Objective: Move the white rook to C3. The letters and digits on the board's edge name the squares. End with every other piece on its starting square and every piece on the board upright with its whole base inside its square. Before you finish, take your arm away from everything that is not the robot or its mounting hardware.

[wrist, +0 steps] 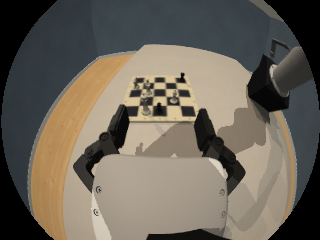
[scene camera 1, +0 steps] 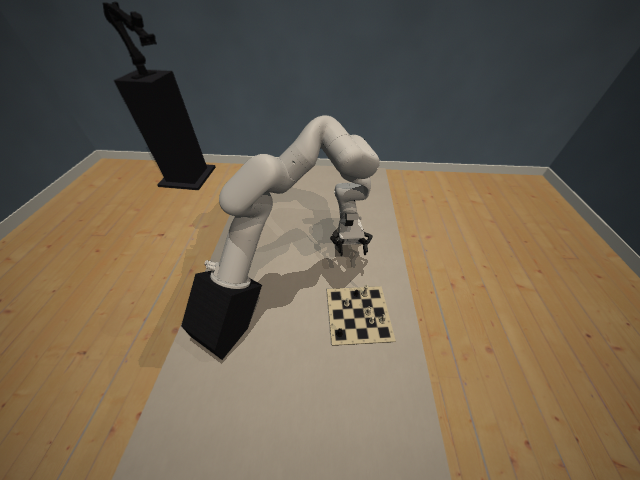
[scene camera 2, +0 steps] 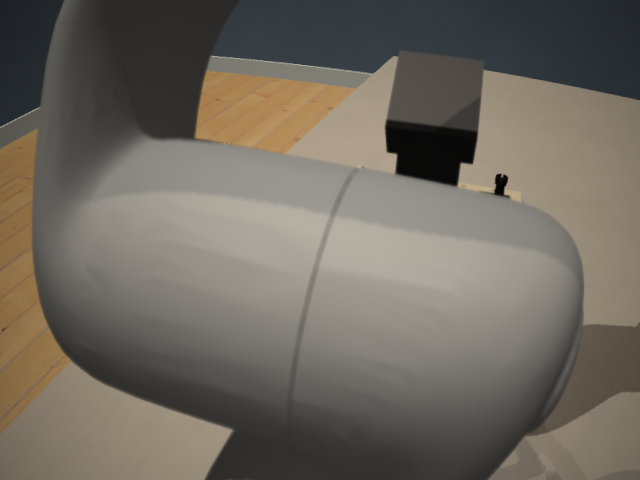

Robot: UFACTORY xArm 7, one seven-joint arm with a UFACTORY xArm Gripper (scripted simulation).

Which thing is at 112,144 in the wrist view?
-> My gripper.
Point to a chessboard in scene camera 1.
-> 356,329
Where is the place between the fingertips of my gripper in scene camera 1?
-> At 353,253
